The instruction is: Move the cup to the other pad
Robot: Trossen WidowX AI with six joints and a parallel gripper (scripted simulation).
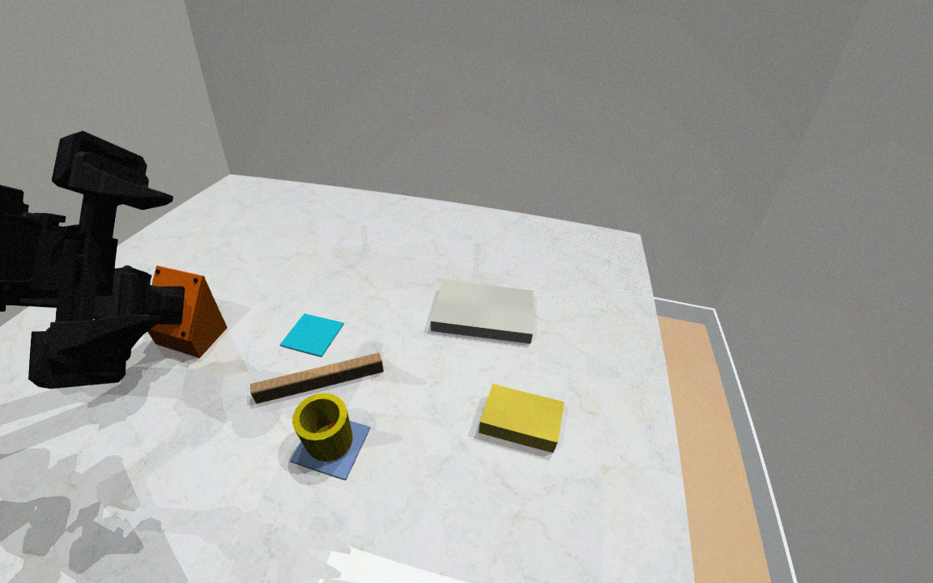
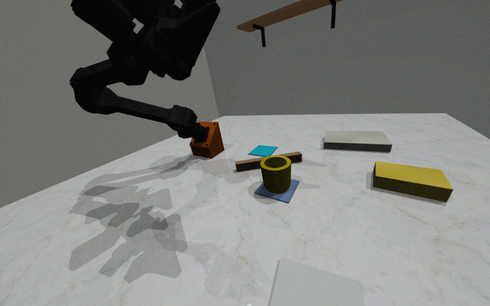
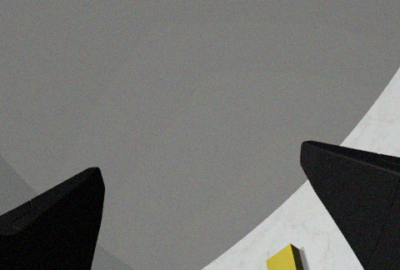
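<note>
My gripper tip is 20 mm short of the yellow cup, 70 mm to the right of it and 330 mm above it. From my gripper tip the other things lie so: wooden bar (20 mm behind, 170 mm to the left, 360 mm below); teal pad (80 mm behind, 280 mm to the left, 380 mm below); yellow block (290 mm ahead, 140 mm to the left, 350 mm below).
</note>
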